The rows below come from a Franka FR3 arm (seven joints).
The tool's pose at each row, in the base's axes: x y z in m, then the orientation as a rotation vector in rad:
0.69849 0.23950 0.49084 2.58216 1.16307 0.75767
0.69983 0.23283 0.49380 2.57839 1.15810 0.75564
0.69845 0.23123 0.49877 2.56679 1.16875 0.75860
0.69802 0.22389 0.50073 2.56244 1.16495 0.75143
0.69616 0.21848 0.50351 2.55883 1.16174 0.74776
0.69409 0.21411 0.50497 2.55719 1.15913 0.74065
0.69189 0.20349 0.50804 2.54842 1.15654 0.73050
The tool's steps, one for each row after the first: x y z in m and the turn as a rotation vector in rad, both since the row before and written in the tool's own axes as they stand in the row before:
-0.00314 0.00644 -0.00192 -0.00535 -0.00305 0.00041
-0.00015 0.00213 -0.00496 -0.00403 0.00266 -0.01049
-0.00504 0.00535 -0.00198 -0.00490 -0.00646 -0.00119
-0.00411 0.00350 -0.00337 -0.00423 -0.00380 -0.00063
-0.00392 0.00216 -0.00234 -0.00214 -0.00575 -0.00047
-0.00816 0.00684 -0.00370 -0.00757 -0.00893 -0.00431

